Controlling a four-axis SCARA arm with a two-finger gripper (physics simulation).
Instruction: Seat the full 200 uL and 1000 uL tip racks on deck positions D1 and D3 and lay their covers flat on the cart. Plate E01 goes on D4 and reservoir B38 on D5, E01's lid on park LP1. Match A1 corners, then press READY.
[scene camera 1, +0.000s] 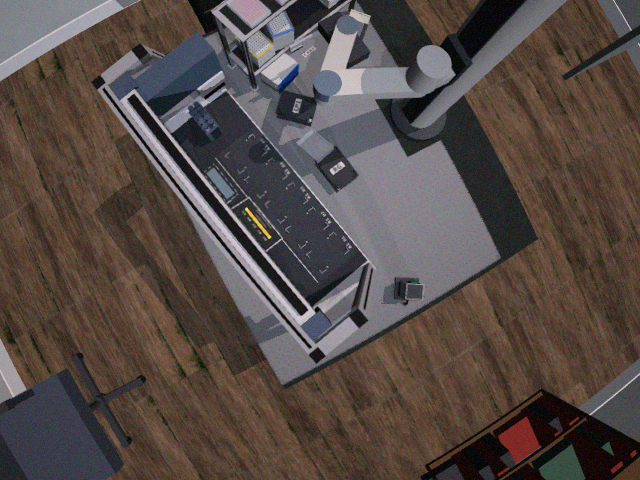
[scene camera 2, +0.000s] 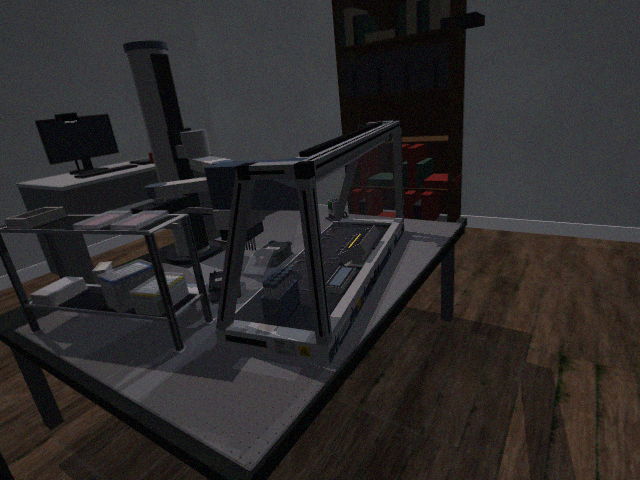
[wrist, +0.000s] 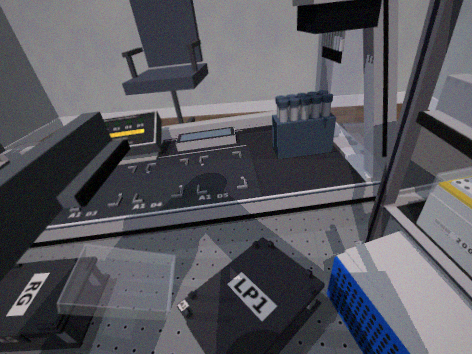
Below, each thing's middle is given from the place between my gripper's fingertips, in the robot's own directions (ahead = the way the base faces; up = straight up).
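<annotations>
Tube rack (wrist: 312, 136): 38 cm ahead of my hand, 6 cm to the right of it, 20 cm below it. Shallow grey trough (wrist: 224, 136), also from my hand: 17 cm to the left, 44 cm ahead, 22 cm below.
</annotations>
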